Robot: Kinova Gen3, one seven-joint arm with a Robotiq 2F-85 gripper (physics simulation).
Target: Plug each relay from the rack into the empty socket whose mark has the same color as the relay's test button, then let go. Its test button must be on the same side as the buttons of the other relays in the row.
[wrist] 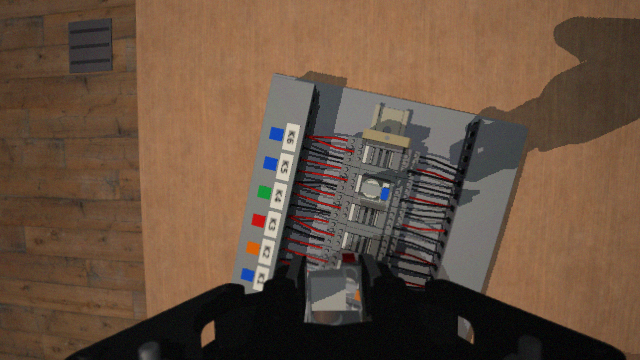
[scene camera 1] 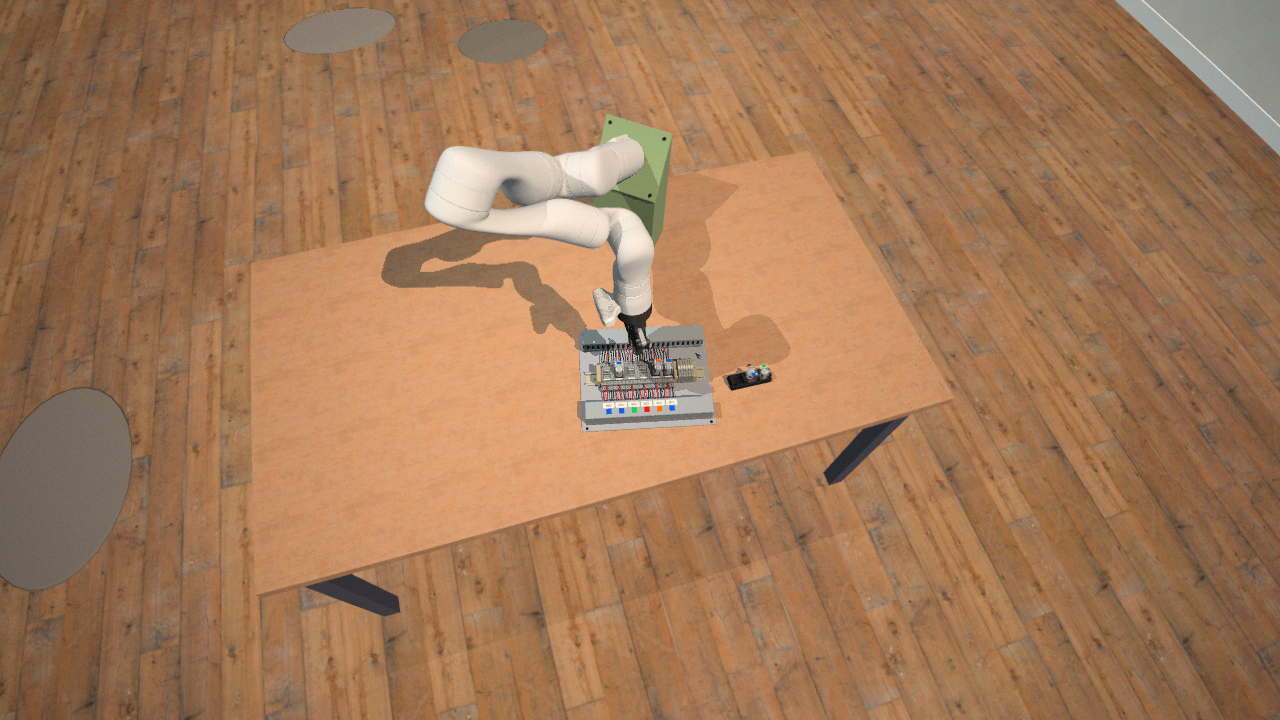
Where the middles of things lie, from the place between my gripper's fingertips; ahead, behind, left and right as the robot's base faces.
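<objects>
Grey relay panel [scene camera 1: 588, 360]: 4 cm to the left of my hand, 18 cm below it.
</objects>
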